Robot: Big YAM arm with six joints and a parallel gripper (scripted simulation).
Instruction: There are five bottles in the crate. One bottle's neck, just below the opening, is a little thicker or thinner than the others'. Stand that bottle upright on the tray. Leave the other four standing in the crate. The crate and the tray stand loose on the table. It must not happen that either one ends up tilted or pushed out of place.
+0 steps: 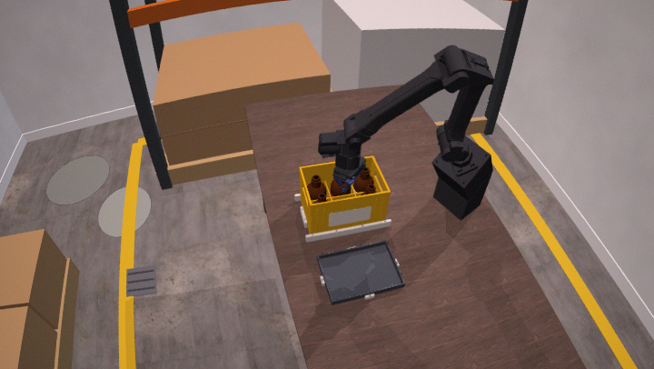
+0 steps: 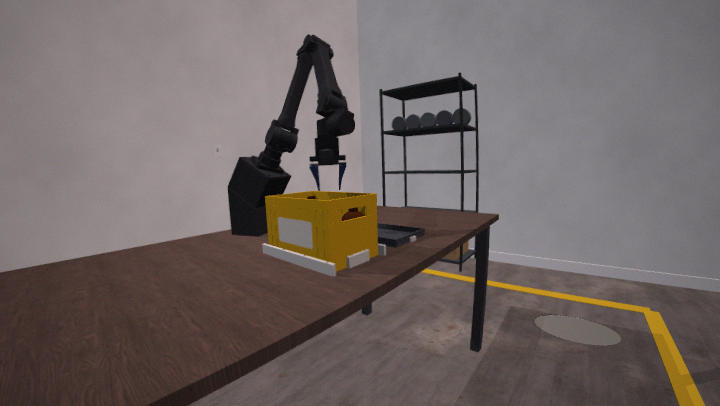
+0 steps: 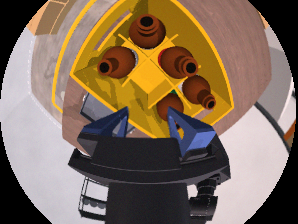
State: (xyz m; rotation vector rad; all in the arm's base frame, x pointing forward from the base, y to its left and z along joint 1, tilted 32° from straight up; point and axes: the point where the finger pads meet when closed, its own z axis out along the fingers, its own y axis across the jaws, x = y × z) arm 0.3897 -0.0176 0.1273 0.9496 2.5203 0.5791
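Now: the yellow crate 11 cm below my hand, 4 cm to the right of it and 1 cm ahead of it. From my hand the other things lie so: glass bottle 11 cm below, 9 cm ahead, 2 cm to the left; dark tray 23 cm to the left, 18 cm below, 2 cm behind.
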